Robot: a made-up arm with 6 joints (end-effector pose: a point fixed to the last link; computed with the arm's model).
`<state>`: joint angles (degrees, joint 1 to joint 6).
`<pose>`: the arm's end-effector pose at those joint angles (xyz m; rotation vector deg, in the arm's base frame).
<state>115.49 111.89 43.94 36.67 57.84 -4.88</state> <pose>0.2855 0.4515 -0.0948 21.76 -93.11 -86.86</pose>
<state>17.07 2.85 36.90 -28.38 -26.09 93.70</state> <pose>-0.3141 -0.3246 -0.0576 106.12 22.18 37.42</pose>
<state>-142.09 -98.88 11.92 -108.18 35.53 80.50</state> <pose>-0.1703 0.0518 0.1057 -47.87 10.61 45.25</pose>
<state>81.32 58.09 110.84 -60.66 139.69 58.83</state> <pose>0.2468 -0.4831 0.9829 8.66 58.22 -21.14</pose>
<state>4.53 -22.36 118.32 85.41 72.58 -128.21</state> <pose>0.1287 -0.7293 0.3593 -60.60 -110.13 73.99</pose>
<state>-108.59 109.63 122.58 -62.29 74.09 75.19</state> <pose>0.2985 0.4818 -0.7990 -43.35 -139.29 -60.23</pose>
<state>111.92 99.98 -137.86 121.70 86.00 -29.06</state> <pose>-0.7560 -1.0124 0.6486 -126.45 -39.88 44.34</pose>
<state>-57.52 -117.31 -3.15 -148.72 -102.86 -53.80</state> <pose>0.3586 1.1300 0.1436 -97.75 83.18 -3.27</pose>
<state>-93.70 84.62 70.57 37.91 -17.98 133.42</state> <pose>0.0707 0.2452 0.9730 -28.49 30.51 12.64</pose>
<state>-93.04 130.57 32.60 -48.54 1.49 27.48</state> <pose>0.5789 0.3428 0.3937 25.34 49.08 -158.92</pose>
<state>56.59 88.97 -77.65 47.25 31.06 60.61</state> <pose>-0.0099 0.9493 1.0687 -134.74 80.58 61.80</pose>
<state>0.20 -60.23 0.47 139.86 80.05 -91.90</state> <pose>0.1619 0.7367 1.4892 -53.26 88.86 93.06</pose>
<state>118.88 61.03 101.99 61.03 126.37 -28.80</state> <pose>0.3133 0.0055 -0.6038 35.87 -146.07 -52.36</pose>
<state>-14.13 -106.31 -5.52 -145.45 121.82 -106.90</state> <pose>0.6114 0.8713 0.4491 -24.07 -121.93 -116.14</pose>
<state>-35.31 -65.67 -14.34 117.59 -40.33 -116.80</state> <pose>0.3640 1.1196 0.3646 -68.19 -135.67 -96.35</pose>
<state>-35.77 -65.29 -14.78 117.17 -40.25 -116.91</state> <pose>0.3625 1.1253 0.3576 66.90 136.32 95.63</pose>
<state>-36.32 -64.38 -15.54 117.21 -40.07 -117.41</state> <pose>0.3612 1.1312 0.3489 65.13 136.24 94.69</pose>
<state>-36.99 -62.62 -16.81 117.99 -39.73 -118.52</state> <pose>0.3599 1.1371 0.3385 62.80 135.36 93.73</pose>
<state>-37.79 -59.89 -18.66 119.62 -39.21 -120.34</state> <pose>0.3592 1.1424 0.3271 59.80 133.49 92.84</pose>
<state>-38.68 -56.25 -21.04 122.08 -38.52 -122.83</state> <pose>0.3593 1.1459 0.3169 56.12 130.55 92.20</pose>
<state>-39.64 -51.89 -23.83 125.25 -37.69 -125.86</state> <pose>0.3601 1.1466 0.3101 51.88 126.62 91.91</pose>
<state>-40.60 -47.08 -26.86 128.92 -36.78 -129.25</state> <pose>0.3611 1.1440 0.3093 47.26 121.84 92.10</pose>
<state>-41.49 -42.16 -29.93 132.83 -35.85 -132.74</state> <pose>0.3614 1.1378 0.3158 42.55 116.53 92.74</pose>
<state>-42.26 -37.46 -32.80 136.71 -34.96 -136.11</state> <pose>0.3597 1.1288 0.3291 38.08 111.06 93.78</pose>
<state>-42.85 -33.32 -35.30 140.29 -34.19 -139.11</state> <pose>0.3564 1.1176 0.3465 34.24 105.86 95.01</pose>
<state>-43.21 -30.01 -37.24 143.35 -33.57 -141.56</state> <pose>0.3523 1.1055 0.3653 31.36 101.34 96.31</pose>
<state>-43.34 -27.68 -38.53 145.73 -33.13 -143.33</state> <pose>0.3490 1.0936 0.3821 29.61 97.86 97.48</pose>
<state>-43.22 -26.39 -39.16 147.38 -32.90 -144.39</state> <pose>0.3479 1.0827 0.3953 29.10 95.52 98.45</pose>
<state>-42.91 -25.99 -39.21 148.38 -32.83 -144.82</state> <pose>0.3494 1.0735 0.4044 29.64 94.27 99.19</pose>
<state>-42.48 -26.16 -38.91 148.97 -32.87 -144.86</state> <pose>0.3526 1.0653 0.4106 30.85 93.69 99.78</pose>
